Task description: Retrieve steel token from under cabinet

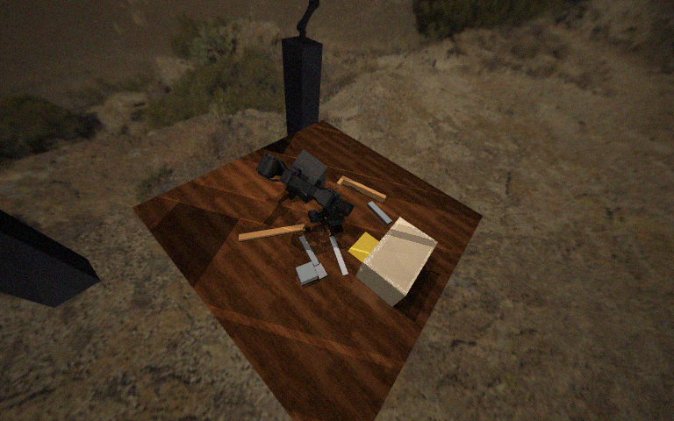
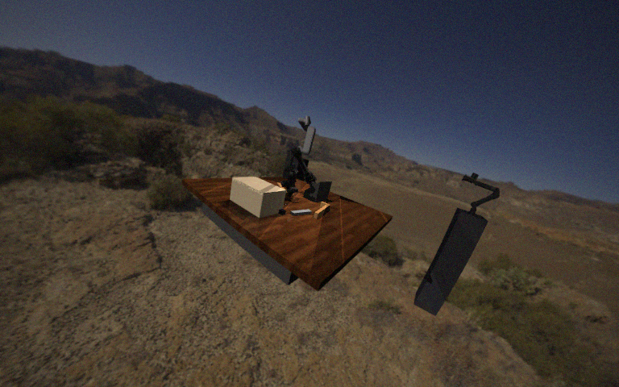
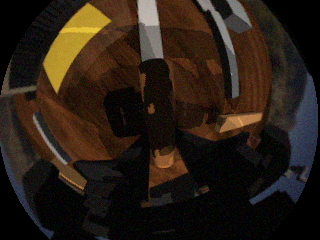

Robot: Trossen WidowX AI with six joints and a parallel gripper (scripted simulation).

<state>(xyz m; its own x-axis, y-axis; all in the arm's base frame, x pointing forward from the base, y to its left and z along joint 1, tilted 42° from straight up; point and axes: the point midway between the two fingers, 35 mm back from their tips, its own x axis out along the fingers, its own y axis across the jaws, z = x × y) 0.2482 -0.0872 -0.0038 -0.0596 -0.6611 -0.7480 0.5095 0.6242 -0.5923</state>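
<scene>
My gripper tip is now 19 cm to the left of the grey scraper and 9 cm short of it. The rest, counted from my gripper tip: wooden stick: 22 cm to the right, 15 cm behind; then grey block: 26 cm to the right, 11 cm ahead, 1 cm above; then grey bar: 25 cm to the left, 15 cm ahead.
</scene>
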